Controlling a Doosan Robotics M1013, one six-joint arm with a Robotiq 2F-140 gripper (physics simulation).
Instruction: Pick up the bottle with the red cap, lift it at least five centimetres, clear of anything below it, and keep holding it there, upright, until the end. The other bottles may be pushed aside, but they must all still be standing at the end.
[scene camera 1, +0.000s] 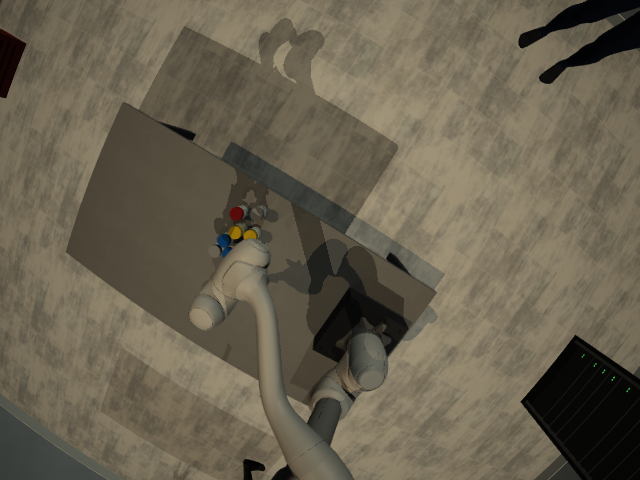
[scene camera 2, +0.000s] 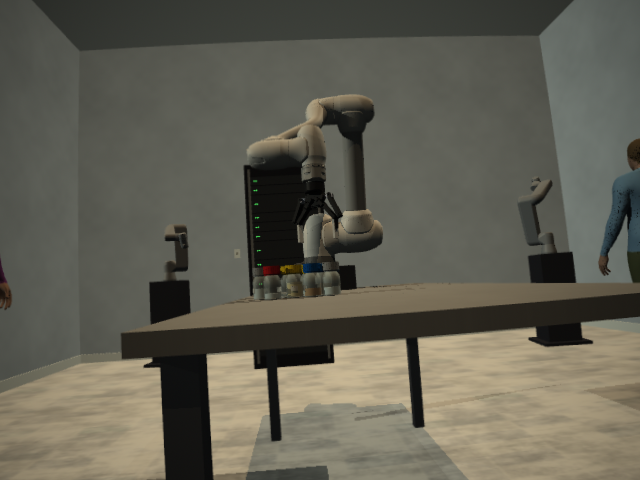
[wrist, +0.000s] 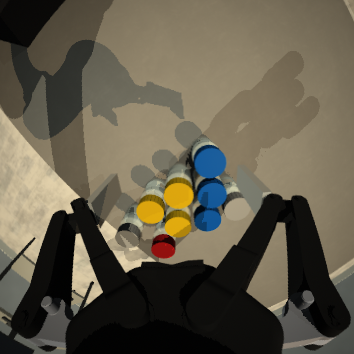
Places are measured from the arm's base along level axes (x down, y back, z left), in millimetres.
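Pixels of known places: gripper, between the fingertips: (scene camera 2: 318, 240) (wrist: 176, 179); arm's base, origin of its link: (scene camera 1: 363, 341).
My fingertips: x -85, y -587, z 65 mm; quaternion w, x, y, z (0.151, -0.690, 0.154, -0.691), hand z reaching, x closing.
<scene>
For each thing: its middle in the pictures, then the offset to it from my fingertips.
- bottle with the red cap, middle of its body: (wrist: 164, 234) (scene camera 2: 272, 282) (scene camera 1: 239, 212) dx +140, dy -173, dz -136 mm
- yellow-capped bottle, middle of its body: (wrist: 177, 212) (scene camera 2: 294, 281) (scene camera 1: 238, 230) dx +140, dy -129, dz -73 mm
The bottle with the red cap (scene camera 1: 236, 213) (scene camera 2: 271, 281) (wrist: 163, 246) stands upright on the table (scene camera 1: 155, 180) (scene camera 2: 413, 321), at the edge of a tight cluster. A yellow-capped bottle (scene camera 1: 235, 232) (wrist: 178, 227) is next to it, and a grey-white-capped bottle (scene camera 1: 258, 212) (wrist: 128, 234) stands on its other side. My gripper (scene camera 2: 317, 237) (wrist: 176, 179) is open and empty, pointing down above the cluster. In the wrist view the red cap lies near the gripper's body, off the line between the fingertips. The arm hides the gripper in scene camera 1.
Two more yellow-capped bottles (wrist: 178, 195) (wrist: 150, 210), three blue-capped bottles (wrist: 210, 161) (wrist: 212, 193) (wrist: 207, 219) and another grey-white-capped bottle (scene camera 1: 214, 251) (wrist: 236, 209) stand upright, close together. The arm's black base block (scene camera 1: 330, 330) is on the table. A tall black rack (scene camera 2: 246, 222) stands behind.
</scene>
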